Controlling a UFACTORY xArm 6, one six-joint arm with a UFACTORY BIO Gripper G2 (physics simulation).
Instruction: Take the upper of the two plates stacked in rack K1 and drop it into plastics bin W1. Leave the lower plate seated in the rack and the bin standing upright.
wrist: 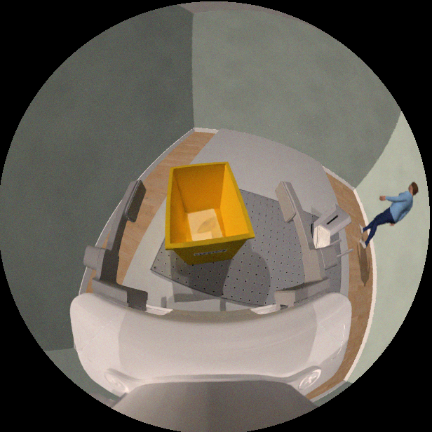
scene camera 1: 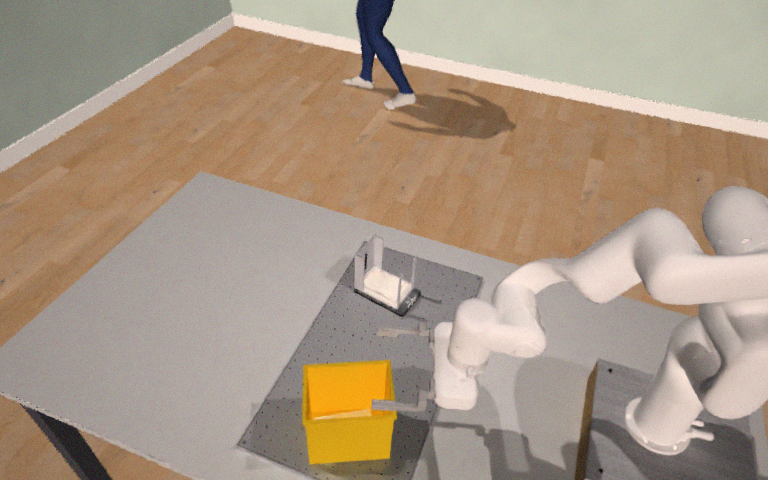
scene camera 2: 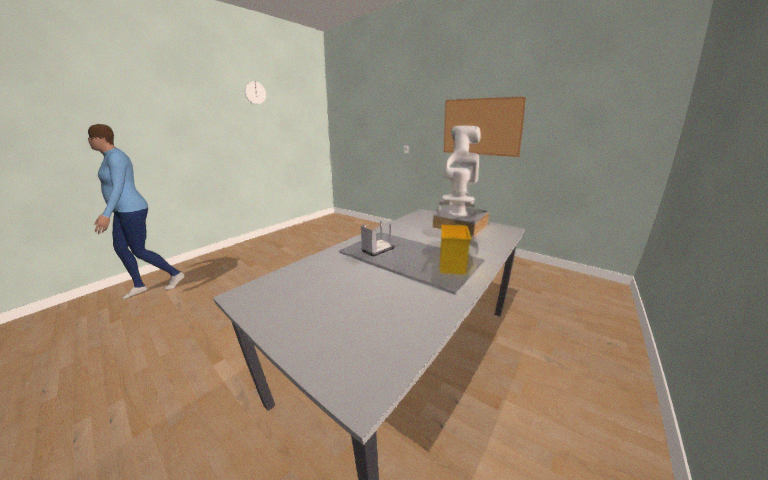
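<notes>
The yellow plastics bin W1 stands upright on the perforated board. A pale plate lies inside, low in the bin; the bin's front wall hides part of it in scene camera 1. Rack K1 stands at the board's other end, with a white plate seated between its uprights. My gripper is wide open and empty, above the bin, with its fingers on either side of the bin opening in the wrist view.
The dark perforated board lies on the grey table. The arm's base stands on a wood-edged block. A person is on the floor beyond the table.
</notes>
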